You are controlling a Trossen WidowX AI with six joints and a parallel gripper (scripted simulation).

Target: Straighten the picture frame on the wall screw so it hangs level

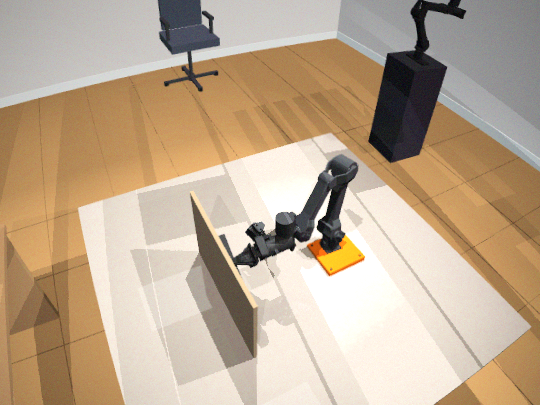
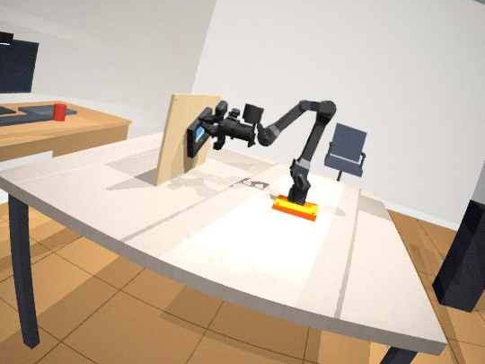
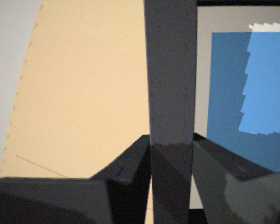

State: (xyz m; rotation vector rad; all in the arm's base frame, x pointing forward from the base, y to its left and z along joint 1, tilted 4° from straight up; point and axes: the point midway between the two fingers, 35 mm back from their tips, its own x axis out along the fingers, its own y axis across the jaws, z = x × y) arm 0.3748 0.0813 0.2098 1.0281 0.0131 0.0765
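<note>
My gripper tip is 50 mm above the picture frame, 30 mm to the left of it and 10 mm short of it. From my gripper tip the other things lie so: wall board (60 mm below, 20 mm ahead, 10 mm to the right).
</note>
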